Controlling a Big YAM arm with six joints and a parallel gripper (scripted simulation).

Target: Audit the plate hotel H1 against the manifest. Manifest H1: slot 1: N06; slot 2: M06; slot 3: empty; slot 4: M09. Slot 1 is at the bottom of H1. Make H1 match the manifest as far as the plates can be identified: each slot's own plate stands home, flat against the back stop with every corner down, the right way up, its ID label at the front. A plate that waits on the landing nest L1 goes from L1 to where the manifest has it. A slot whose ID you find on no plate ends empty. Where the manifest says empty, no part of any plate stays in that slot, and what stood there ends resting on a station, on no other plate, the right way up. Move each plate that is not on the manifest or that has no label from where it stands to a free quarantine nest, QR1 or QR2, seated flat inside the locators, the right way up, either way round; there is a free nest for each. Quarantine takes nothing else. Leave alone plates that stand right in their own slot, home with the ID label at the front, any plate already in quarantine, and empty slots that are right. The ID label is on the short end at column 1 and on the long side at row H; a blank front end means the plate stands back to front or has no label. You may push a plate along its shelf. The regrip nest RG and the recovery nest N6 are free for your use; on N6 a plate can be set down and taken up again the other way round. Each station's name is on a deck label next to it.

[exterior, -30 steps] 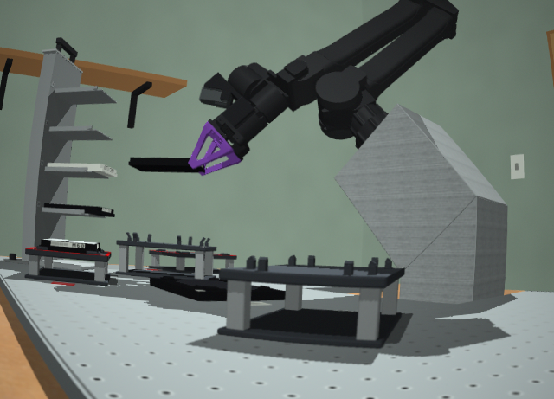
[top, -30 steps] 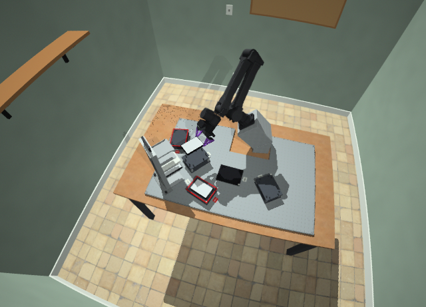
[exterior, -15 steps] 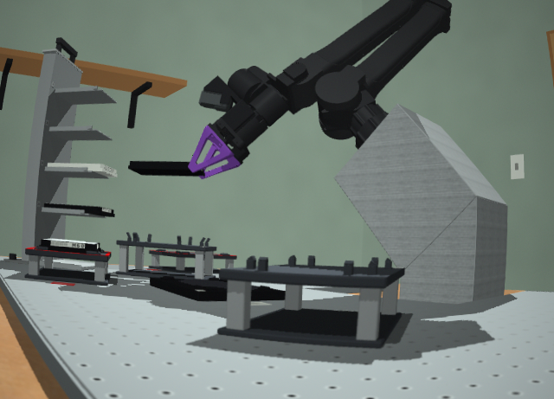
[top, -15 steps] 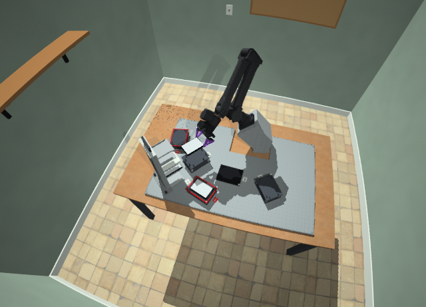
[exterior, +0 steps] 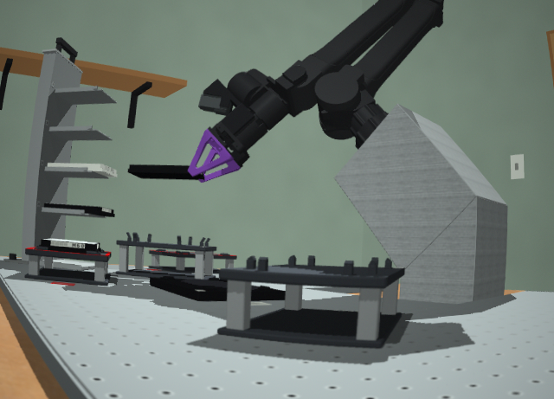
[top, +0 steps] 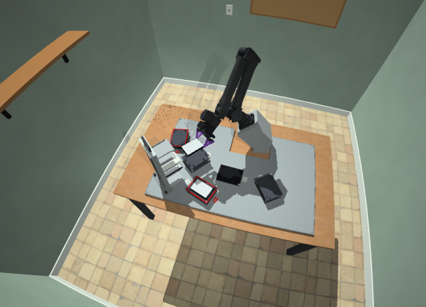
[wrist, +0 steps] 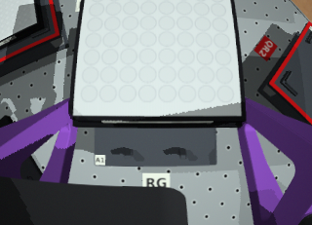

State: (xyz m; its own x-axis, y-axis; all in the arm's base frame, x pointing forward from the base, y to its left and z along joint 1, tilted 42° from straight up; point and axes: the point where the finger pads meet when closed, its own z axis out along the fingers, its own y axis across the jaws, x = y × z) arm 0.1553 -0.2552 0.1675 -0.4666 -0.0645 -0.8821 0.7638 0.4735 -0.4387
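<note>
The regrip nest lies 130 mm below my hand, 40 mm to the right of it and 30 mm ahead of it. From my hand the other things lie so: white well plate 180 mm to the right, 160 mm ahead; then RG deck label 190 mm below, 40 mm to the left, 30 mm behind; then QR2 deck label 190 mm to the right, 190 mm below, 40 mm behind.
</note>
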